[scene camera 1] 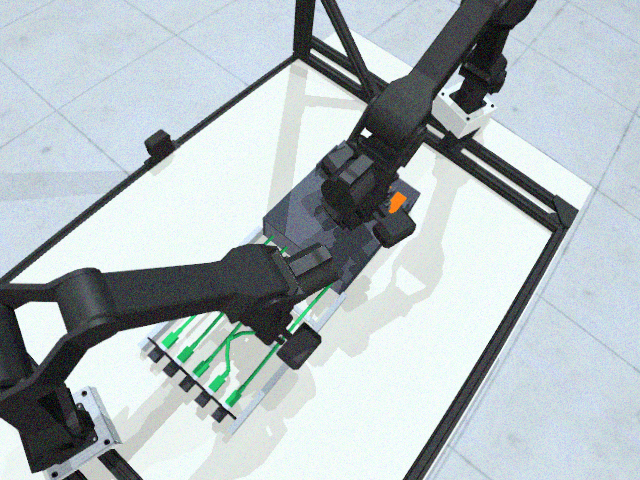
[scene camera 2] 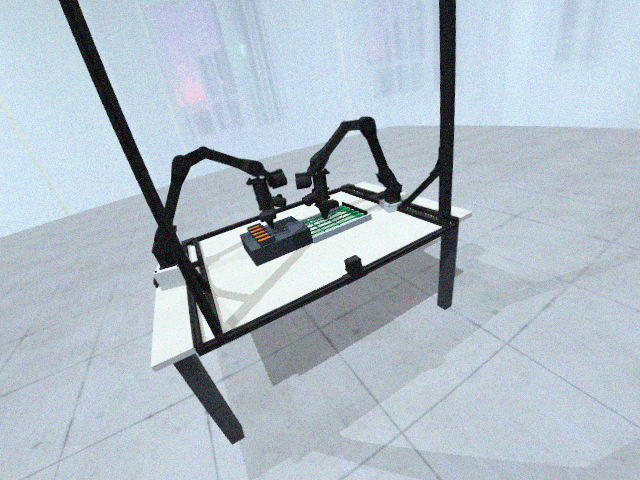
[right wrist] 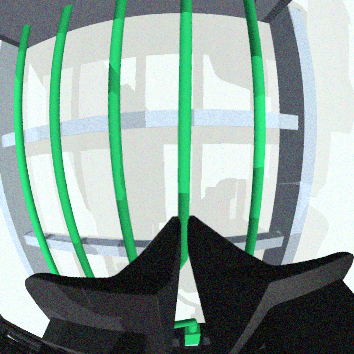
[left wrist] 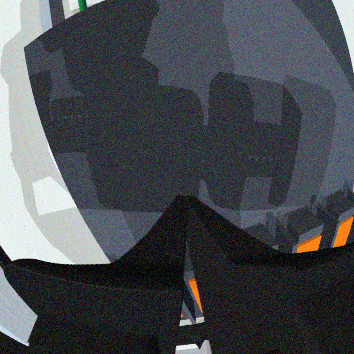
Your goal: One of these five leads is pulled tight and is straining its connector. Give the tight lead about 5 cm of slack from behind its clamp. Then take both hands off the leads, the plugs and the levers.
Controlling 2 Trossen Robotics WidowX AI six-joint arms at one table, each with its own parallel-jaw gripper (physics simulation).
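Frame: origin at the left arm's base, x up, y right, z ahead, level; metres.
Where they show: left gripper, between the fingertips: (scene camera 2: 272, 228) (left wrist: 183, 203); right gripper, between the fingertips: (scene camera 2: 325, 219) (right wrist: 182, 222); left arm's base, origin of its link: (scene camera 1: 467, 100) (scene camera 2: 170, 263); right arm's base, origin of its link: (scene camera 1: 70, 432) (scene camera 2: 393, 200).
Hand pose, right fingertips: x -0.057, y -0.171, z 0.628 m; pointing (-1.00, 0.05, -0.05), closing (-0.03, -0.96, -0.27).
Observation:
Things, the pixels of their centre, and the offset from my right fingertips. "*": a spot on its surface instead.
- dark clamp box, middle of its body: (left wrist: 238, 184) (scene camera 1: 343, 210) (scene camera 2: 274, 236) dz -0.233, dx +0.024, dy +0.098 m
- plug, middle of its body: (right wrist: 191, 334) (scene camera 1: 217, 383) dz +0.114, dx +0.004, dy -0.042 m
- small black block, a spot on its surface: (scene camera 1: 159, 144) (scene camera 2: 351, 258) * dz -0.008, dx +0.028, dy +0.409 m
Five green leads run from plugs at a black connector strip to a dark clamp box (scene camera 1: 289, 206) (scene camera 2: 281, 251) with orange levers (scene camera 1: 397, 202) (scene camera 2: 259, 233) (left wrist: 309, 244). My right gripper (scene camera 2: 324, 215) (right wrist: 182, 222) is shut on one lead (scene camera 1: 227, 356) (right wrist: 185, 100), second from the right in the right wrist view. Between fingers and plug (scene camera 1: 217, 382) (right wrist: 192, 335) this lead bows sideways; towards the box it runs straight. Its bend meets the neighbouring lead in scene camera 1. My left gripper (scene camera 2: 271, 226) (left wrist: 183, 203) is shut and empty, low over the box; an orange lever shows behind its fingers.
A pale rail frame (scene camera 1: 268, 381) (scene camera 2: 338, 232) with crossbars (right wrist: 220, 118) lies around and under the leads. The other leads (scene camera 1: 261, 369) (right wrist: 259, 115) run close on both sides of the right fingers. A small black block (scene camera 1: 159, 144) (scene camera 2: 353, 265) sits on the table edge.

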